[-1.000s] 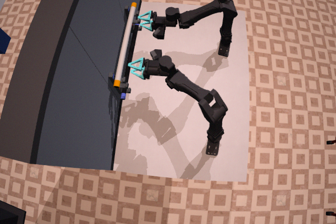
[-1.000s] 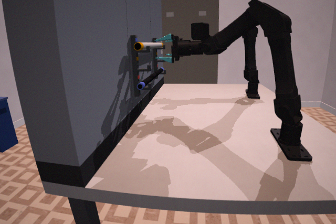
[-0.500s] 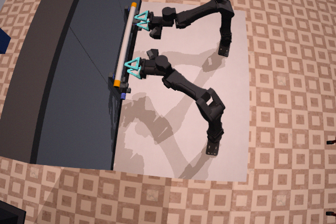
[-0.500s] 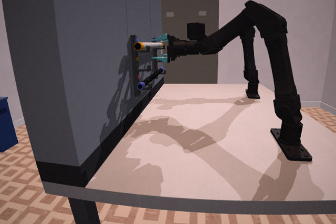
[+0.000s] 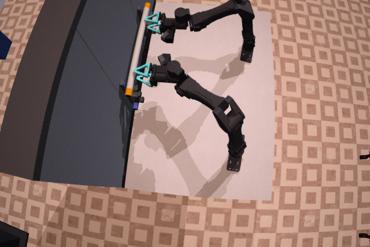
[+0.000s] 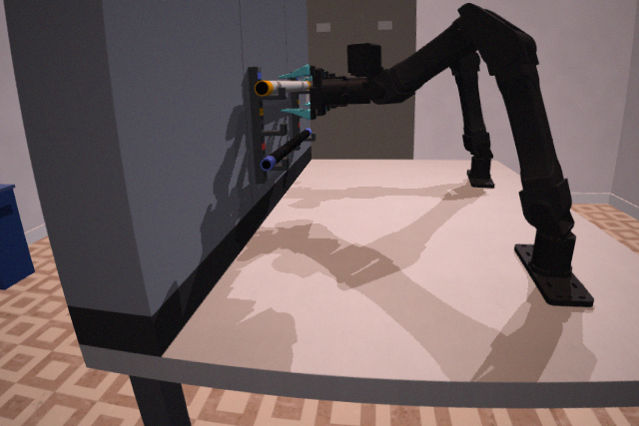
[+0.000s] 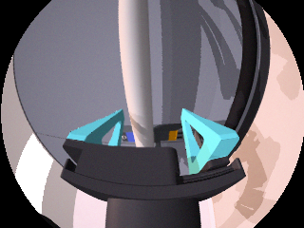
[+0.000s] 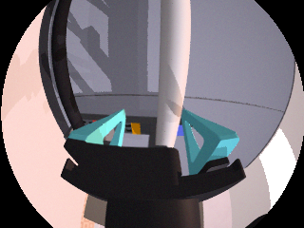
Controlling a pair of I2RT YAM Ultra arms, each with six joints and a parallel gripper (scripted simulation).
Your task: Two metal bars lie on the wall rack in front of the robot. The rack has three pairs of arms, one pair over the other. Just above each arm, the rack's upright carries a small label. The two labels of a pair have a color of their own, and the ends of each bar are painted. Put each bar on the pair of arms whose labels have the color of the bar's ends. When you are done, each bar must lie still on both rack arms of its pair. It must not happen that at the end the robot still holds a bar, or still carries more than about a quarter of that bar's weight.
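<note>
The pale metal bar is 150 mm to the left of my right hand and 20 mm above it. The rest, counted from my right hand: dark metal bar (160 mm to the left, 130 mm below); tall grey wall panel (210 mm to the left, 140 mm above, 100 mm ahead).
Right now my left hand is 3 cm short of the pale metal bar, 14 cm to the left of it and 2 cm below it. The rest, counted from my left hand: dark metal bar 2 cm ahead, 13 cm to the right, 14 cm below; tall grey wall panel 12 cm ahead, 8 cm to the right, 13 cm above.
</note>
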